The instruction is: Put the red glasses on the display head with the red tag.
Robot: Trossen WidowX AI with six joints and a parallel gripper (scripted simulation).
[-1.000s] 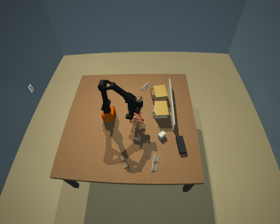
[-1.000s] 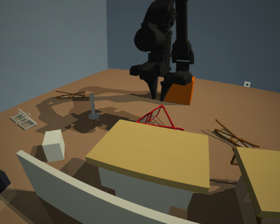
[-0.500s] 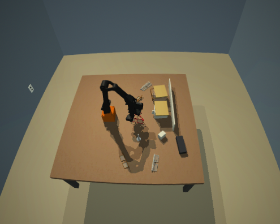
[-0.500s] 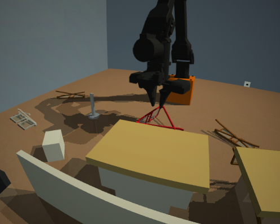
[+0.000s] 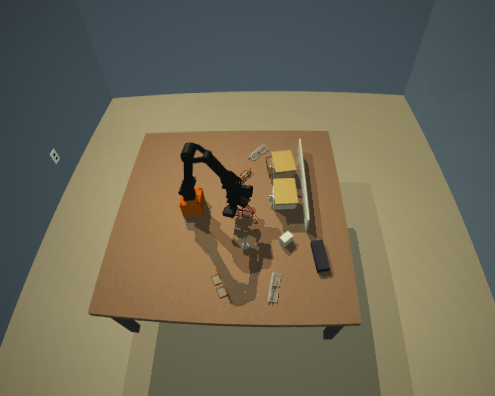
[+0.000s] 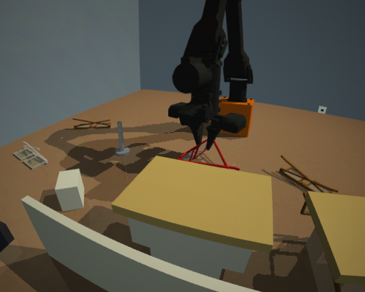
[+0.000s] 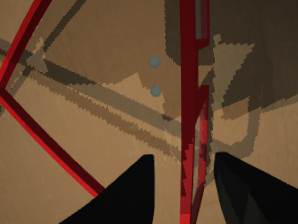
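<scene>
My gripper tip is now 21 cm to the left of the grey post and 5 cm short of it. From my gripper tip the other things lie so: white cube 26 cm ahead, 20 cm to the right; then black box 42 cm ahead, 30 cm to the right, 1 cm below; then tall white panel 39 cm ahead, 16 cm to the left, 3 cm above.
</scene>
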